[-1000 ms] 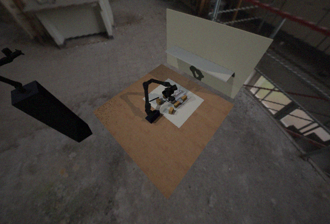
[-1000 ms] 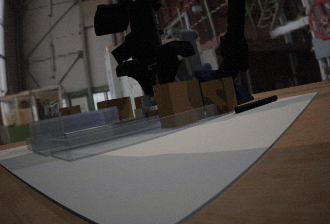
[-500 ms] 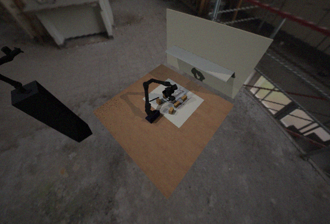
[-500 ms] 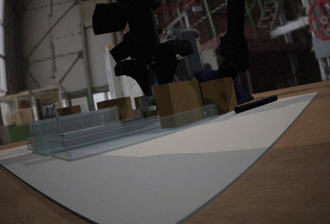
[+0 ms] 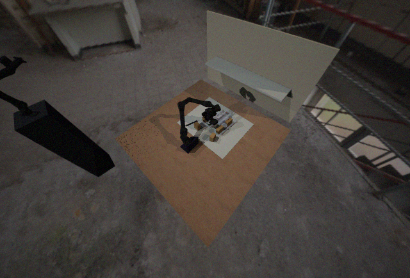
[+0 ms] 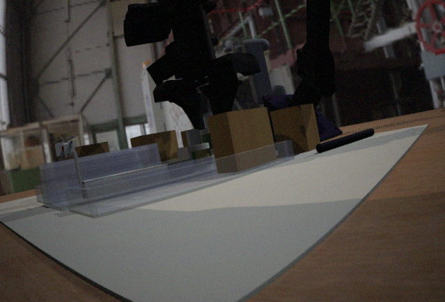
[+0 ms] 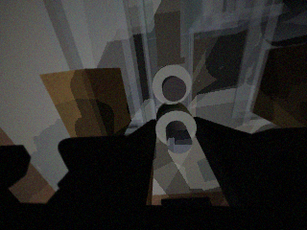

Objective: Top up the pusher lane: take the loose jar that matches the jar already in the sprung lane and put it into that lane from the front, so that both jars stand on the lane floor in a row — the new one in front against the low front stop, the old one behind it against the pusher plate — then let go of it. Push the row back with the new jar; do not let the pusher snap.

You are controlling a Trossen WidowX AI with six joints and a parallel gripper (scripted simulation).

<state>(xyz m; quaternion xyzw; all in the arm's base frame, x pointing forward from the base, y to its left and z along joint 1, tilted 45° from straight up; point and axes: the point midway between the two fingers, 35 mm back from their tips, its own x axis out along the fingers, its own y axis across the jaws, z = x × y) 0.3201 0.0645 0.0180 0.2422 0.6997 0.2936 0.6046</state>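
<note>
My gripper tip is now 70 mm short of the white mat, 20 mm to the left of it and 50 mm above it. From my gripper tip the other things lie so: shelf: 510 mm ahead, 30 mm to the left, 320 mm above; then black rod: 130 mm behind, 150 mm to the left, 40 mm below.
</note>
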